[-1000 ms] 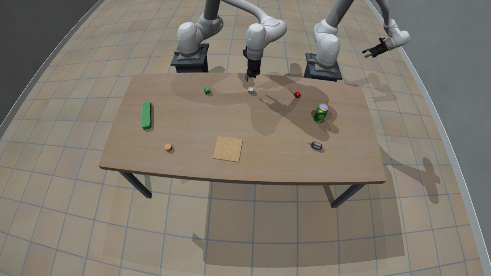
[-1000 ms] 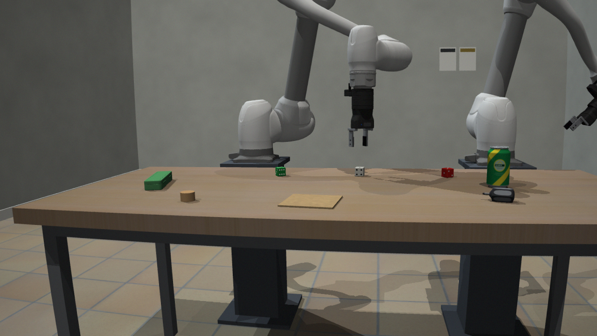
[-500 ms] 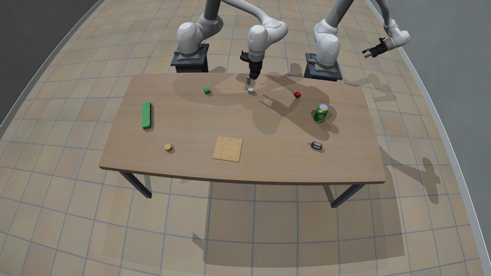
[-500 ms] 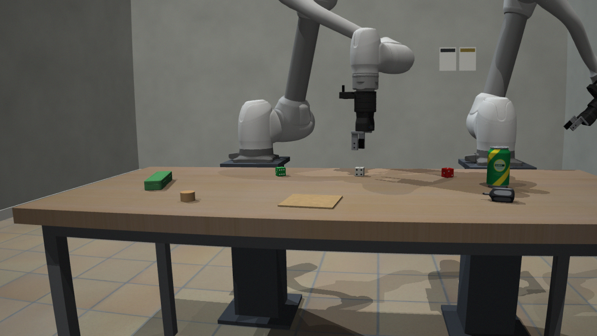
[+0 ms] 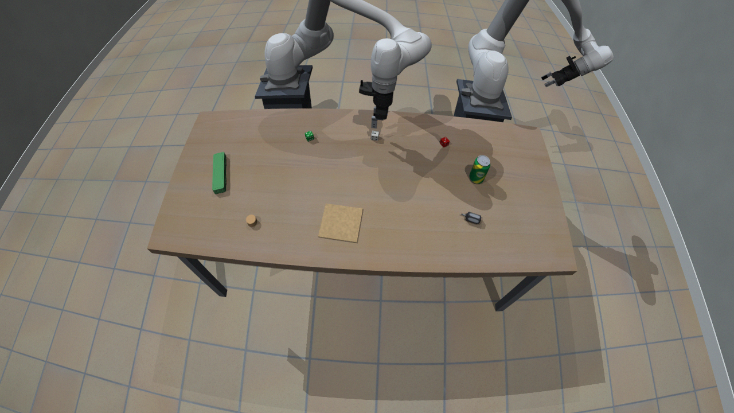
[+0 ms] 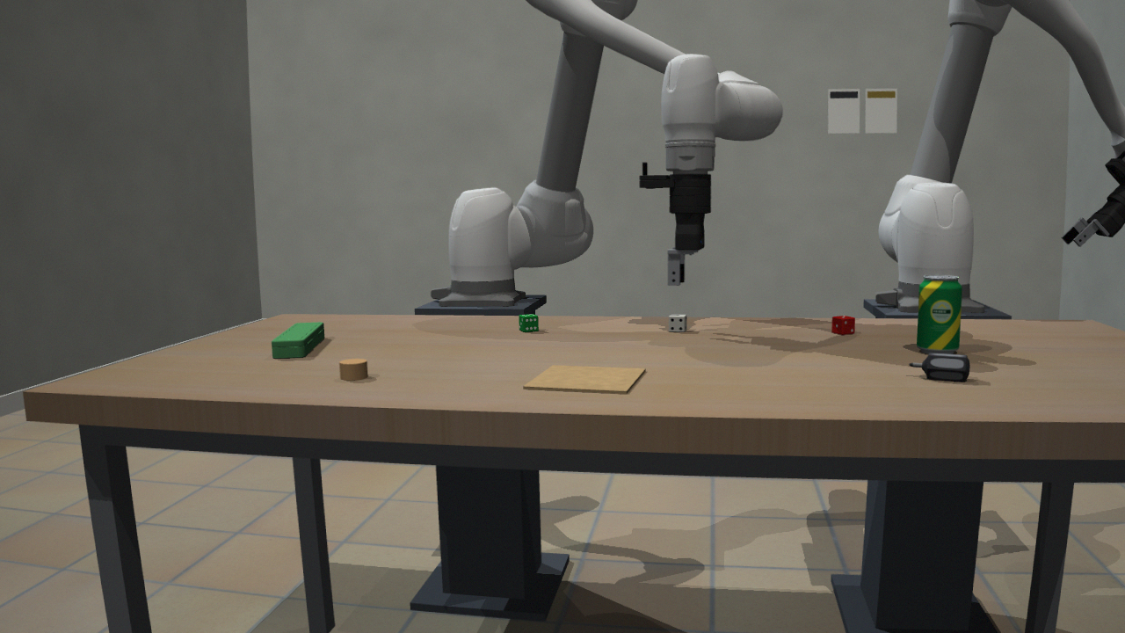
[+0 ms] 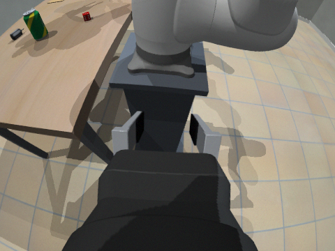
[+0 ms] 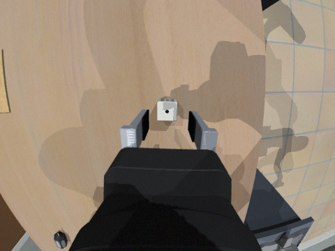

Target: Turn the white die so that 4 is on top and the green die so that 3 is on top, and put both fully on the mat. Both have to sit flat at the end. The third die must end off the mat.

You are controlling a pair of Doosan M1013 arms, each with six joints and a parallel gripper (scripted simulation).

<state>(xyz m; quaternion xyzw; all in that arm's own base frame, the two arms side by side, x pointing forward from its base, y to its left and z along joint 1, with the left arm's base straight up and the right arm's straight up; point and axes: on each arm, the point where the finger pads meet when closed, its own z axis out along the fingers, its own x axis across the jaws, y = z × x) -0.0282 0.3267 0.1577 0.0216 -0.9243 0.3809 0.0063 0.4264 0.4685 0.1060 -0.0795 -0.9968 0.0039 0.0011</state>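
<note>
The white die lies 9 cm below my right hand. Also, from my right hand: tan mat (43 cm ahead, 10 cm below, 8 cm to the right); then red die (31 cm to the left, 9 cm below); then green die (28 cm to the right, 9 cm below, 3 cm ahead).
</note>
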